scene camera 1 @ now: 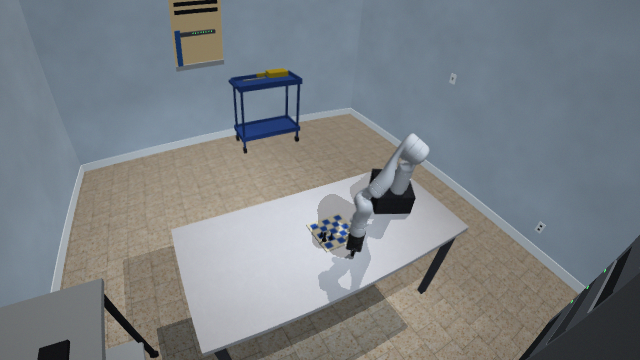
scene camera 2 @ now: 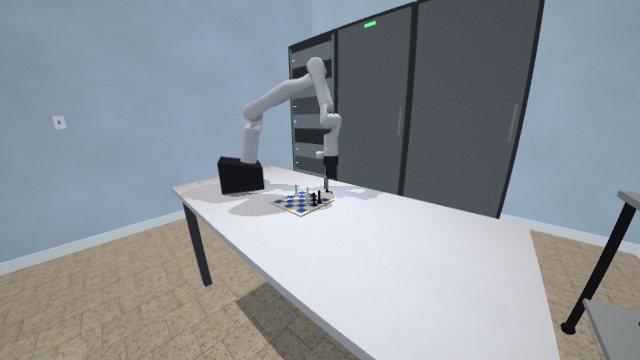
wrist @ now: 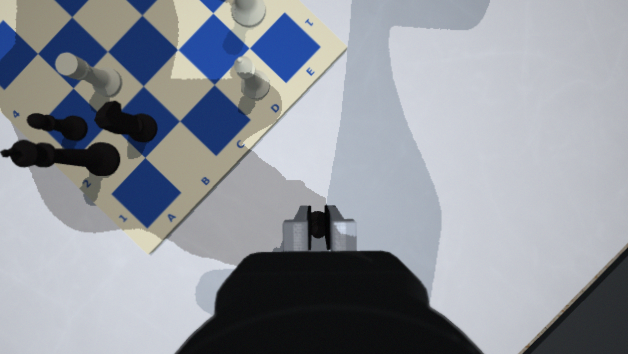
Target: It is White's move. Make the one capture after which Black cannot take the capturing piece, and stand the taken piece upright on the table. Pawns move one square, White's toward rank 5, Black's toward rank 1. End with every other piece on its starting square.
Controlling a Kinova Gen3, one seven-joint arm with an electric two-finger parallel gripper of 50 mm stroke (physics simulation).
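Frame: origin at the arm's base, x ahead, y right, z down, level; centimetres.
Seen in the pictures: gripper, fingertip midpoint: point(scene camera 1: 352, 252) point(scene camera 2: 326, 188) point(wrist: 317, 220); arm's base at its link origin: point(scene camera 1: 397, 188) point(scene camera 2: 248, 161).
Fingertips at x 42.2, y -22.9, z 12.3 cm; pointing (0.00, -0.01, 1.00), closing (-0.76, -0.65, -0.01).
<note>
Offsets run from my fingertips to a thing's top centre. "pt": to the spot under its first point. Level surfaces: height alone.
My gripper point(scene camera 1: 353, 253) point(scene camera 2: 326, 188) point(wrist: 317, 220) is shut on a black piece @[dx +0.3, dy -0.4, dz -1.5 cm] point(wrist: 318, 220) with a small round top, probably a pawn, beside the board's file-letter edge. Whether its base touches the table is unclear. On the board @[dx +1.7, dy +18.2, dz +1.1 cm] point(scene camera 1: 316, 238) point(scene camera 2: 301, 214) point(wrist: 150, 245), the wrist view shows a black king @[dx +9.3, dy +14.0, dz -5.3 cm] point(wrist: 102, 159) on A2, a black knight @[dx +5.5, dy +13.8, dz -2.9 cm] point(wrist: 142, 127) on B2, a black pawn @[dx +9.4, dy +17.2, dz -2.1 cm] point(wrist: 73, 128) on A3, a flat-topped white rook @[dx +5.3, dy +18.1, dz -2.2 cm] point(wrist: 107, 81) on B3, a slim white piece @[dx -3.1, dy +10.6, dz -3.3 cm] point(wrist: 256, 86), perhaps a bishop, on D1, and a white piece @[pt dx -6.0, dy +14.5, dz +0.0 cm] point(wrist: 248, 11) on E2, its top cut off.
The board lies on a white table @[dz +1.7 cm] point(scene camera 1: 250, 280) point(scene camera 2: 400, 260). The arm's black base block point(scene camera 1: 393, 202) point(scene camera 2: 241, 176) stands on the table beyond the board. A table edge shows at the wrist view's lower right. Dark cabinets point(scene camera 2: 370, 100) and a blue cart point(scene camera 1: 267, 85) stand away from the table.
</note>
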